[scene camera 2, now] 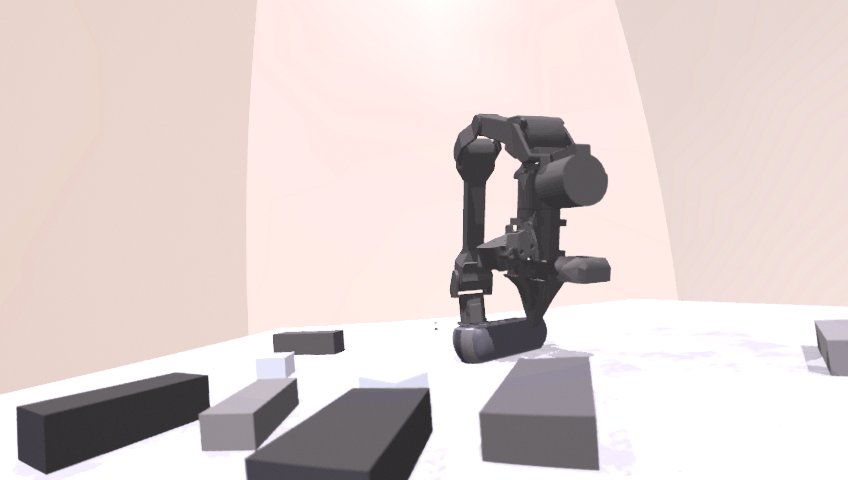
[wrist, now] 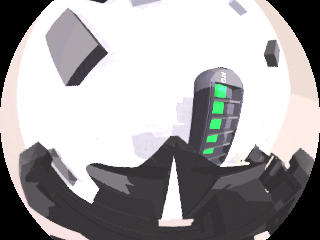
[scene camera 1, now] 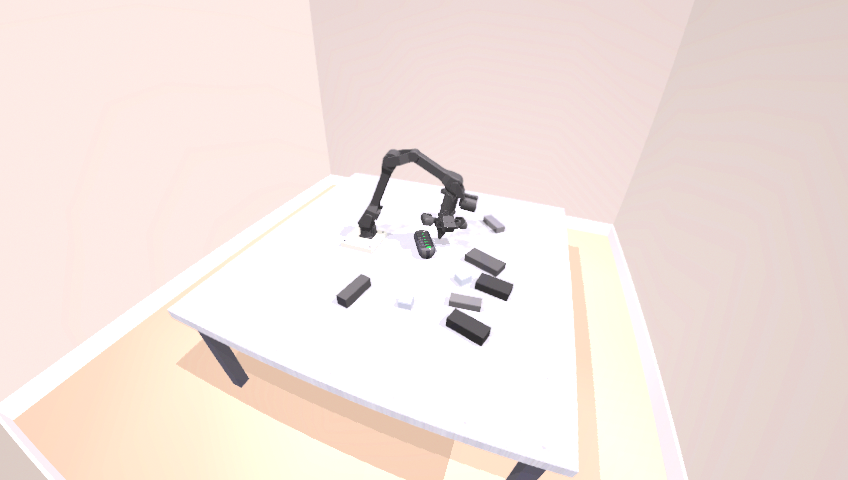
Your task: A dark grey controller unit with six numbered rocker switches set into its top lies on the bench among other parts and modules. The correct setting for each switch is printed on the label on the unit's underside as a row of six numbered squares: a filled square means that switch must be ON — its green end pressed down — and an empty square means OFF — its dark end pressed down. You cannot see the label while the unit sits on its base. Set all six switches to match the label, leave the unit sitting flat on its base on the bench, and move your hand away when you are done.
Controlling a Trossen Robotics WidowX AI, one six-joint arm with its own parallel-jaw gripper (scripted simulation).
Labels:
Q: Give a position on a dark block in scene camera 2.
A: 364, 426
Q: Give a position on a dark block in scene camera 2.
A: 68, 430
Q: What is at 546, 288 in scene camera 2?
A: My gripper.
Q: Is my gripper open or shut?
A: Shut.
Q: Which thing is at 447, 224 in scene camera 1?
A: My gripper.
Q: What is my gripper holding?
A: Nothing.

